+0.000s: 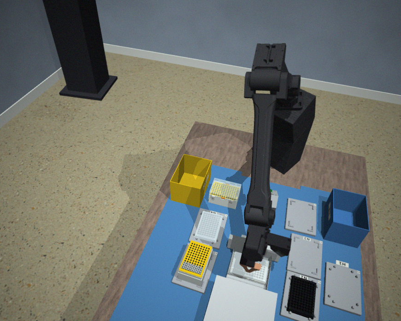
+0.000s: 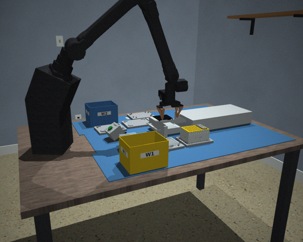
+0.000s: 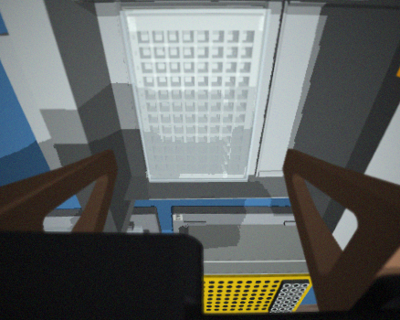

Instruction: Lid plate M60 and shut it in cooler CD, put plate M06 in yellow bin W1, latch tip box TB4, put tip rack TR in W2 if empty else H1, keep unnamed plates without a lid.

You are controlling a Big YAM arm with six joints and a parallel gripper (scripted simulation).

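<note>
My gripper is now 60 mm above the clear plate lid. The rest, counted from my hand: cooler drawer (60 mm below, 30 mm ahead); then white assay plate (60 mm below); then tip rack TR (190 mm to the right, 30 mm below, 20 mm ahead).
</note>
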